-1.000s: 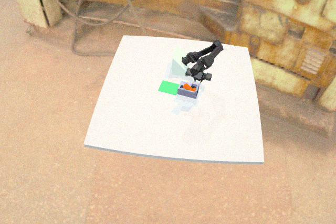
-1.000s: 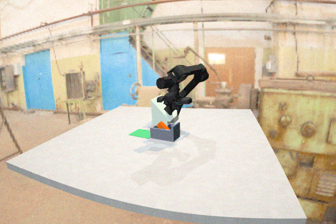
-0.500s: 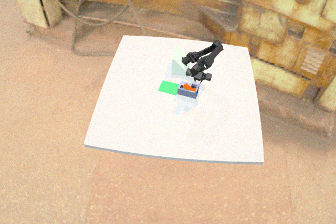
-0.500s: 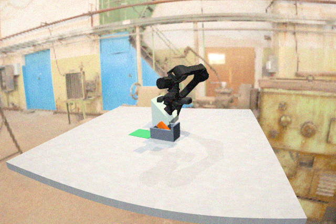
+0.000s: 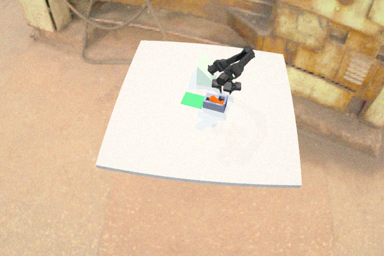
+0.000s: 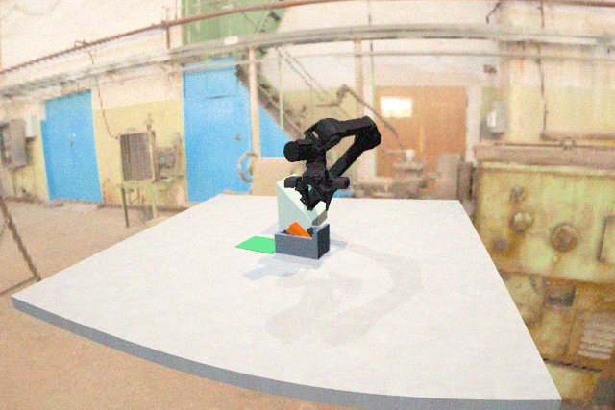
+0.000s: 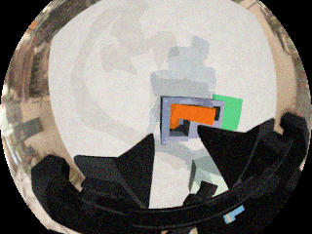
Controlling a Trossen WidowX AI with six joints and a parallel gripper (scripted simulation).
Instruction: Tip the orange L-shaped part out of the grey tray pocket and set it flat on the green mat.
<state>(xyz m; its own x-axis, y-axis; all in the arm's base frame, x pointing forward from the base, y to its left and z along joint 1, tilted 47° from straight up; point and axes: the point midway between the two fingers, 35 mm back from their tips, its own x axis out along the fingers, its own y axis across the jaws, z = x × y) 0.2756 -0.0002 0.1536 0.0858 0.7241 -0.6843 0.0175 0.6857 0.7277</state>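
My gripper tip is now 10 cm above the orange L-shaped part, 4 cm to the left of it and 2 cm past it. From my gripper tip the other things lie so: green mat: 21 cm to the right, 16 cm below, 5 cm behind.
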